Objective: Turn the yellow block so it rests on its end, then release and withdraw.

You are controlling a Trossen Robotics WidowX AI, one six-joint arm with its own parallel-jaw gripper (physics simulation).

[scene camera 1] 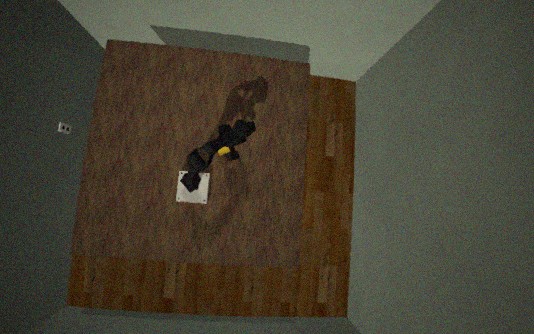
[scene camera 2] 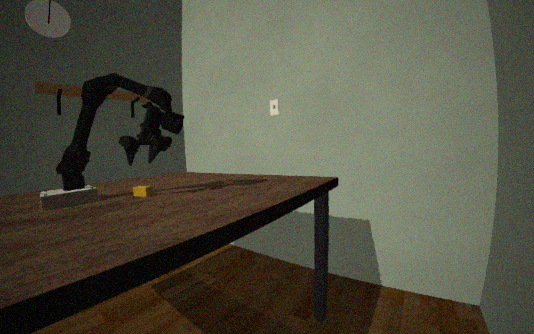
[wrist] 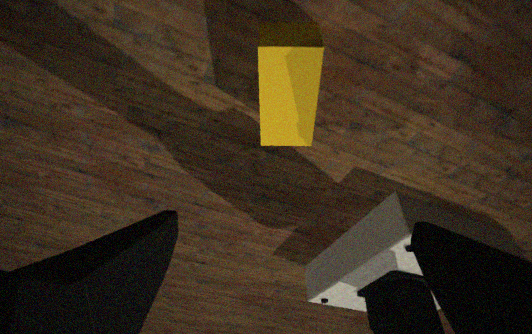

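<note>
The yellow block (scene camera 1: 223, 150) (scene camera 2: 142, 191) (wrist: 287, 97) lies flat on its long side on the brown table (scene camera 1: 140, 100) (scene camera 2: 210, 207). In the wrist view its long top face is lit, with a shadow along its right part, and a dark end face shows at its upper edge. My gripper (scene camera 2: 140, 163) (wrist: 297, 228) is open and empty, its fingers wide apart and pointing down, well above the table. In the wrist view the block is ahead of the fingertips, between their lines. In scene camera 1 the arm hides part of the gripper.
The arm stands on a white base plate (scene camera 1: 200, 196) (scene camera 2: 70, 198) (wrist: 360, 250), close to the block. The table's front edge (scene camera 2: 175, 252) runs across scene camera 2. A wooden rail (scene camera 2: 45, 88) with dark brackets is on the wall behind the arm. Arm shadows cross the table.
</note>
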